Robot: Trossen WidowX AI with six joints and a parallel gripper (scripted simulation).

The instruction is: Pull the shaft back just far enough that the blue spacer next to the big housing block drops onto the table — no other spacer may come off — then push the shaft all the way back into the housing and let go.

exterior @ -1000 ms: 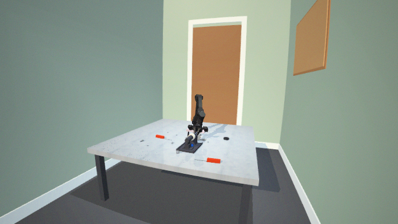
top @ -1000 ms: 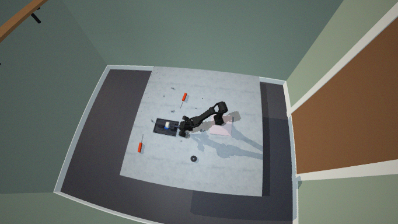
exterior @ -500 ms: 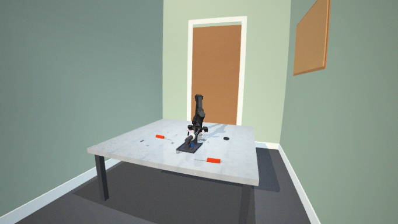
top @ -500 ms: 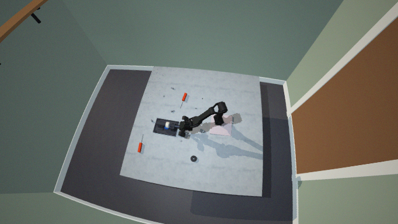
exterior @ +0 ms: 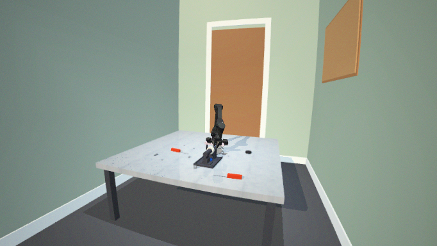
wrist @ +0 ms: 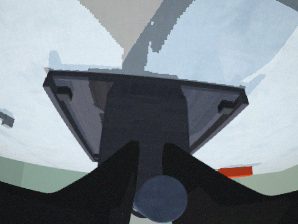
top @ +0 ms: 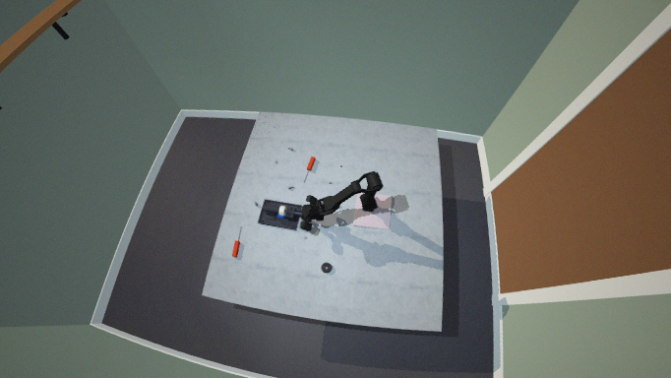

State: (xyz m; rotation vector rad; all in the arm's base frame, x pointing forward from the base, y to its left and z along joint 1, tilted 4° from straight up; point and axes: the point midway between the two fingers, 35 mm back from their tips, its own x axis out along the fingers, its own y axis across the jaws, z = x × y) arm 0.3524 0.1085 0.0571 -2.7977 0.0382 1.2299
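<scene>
My gripper tip is now 130 mm short of the baseplate, 10 mm to the left of it and 10 mm above it.
</scene>
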